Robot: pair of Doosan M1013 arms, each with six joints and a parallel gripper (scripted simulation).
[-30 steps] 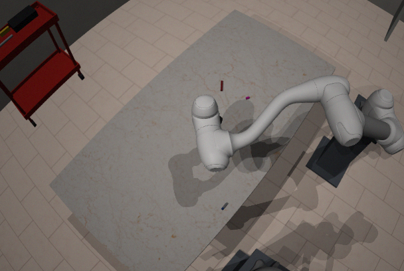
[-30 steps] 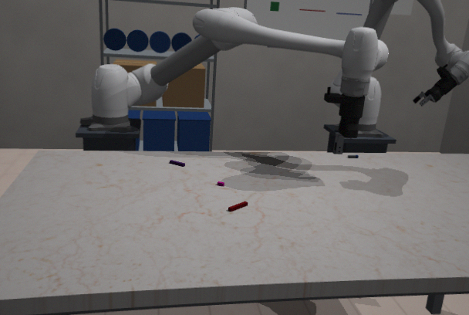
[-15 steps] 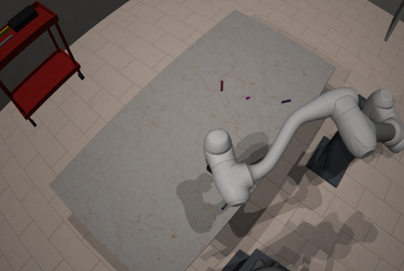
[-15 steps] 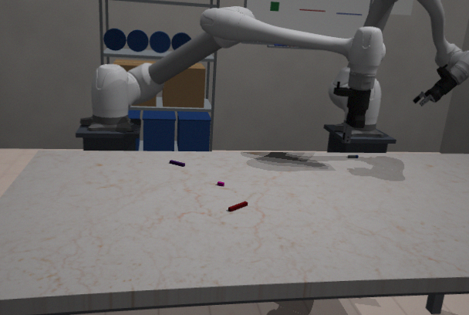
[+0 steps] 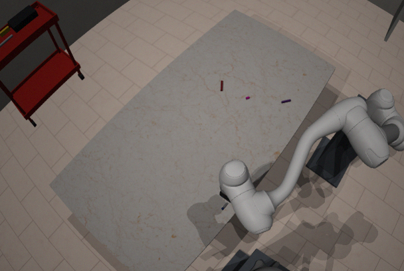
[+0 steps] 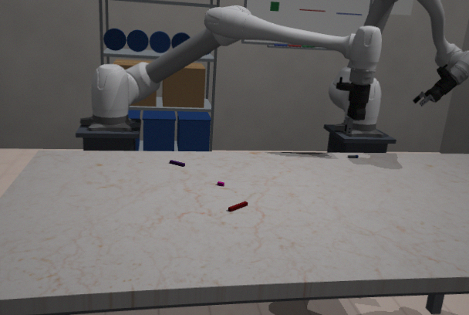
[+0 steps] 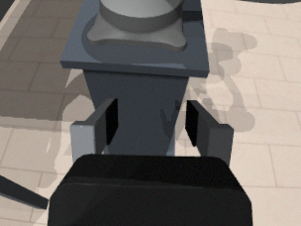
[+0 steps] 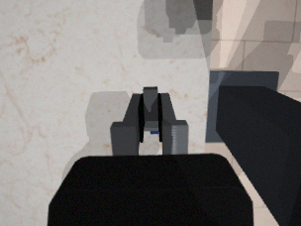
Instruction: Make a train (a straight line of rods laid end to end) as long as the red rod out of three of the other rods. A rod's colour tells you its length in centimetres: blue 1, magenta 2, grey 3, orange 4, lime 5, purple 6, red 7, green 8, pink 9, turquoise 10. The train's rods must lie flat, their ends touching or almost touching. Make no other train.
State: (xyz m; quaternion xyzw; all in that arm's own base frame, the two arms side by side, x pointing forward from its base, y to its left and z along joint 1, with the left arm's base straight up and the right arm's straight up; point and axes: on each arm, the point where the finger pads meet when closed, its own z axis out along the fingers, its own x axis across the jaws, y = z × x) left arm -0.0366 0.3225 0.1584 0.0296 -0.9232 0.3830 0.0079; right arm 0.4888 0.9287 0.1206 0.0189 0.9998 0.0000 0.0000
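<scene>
Now: the blue rod 50 mm to the left of my right hand and 120 mm below it. Round my right hand: magenta rod 290 mm ahead, 540 mm to the right, 120 mm below; purple rod 100 mm ahead, 680 mm to the right, 120 mm below; red rod 460 mm ahead, 510 mm to the right, 120 mm below.
</scene>
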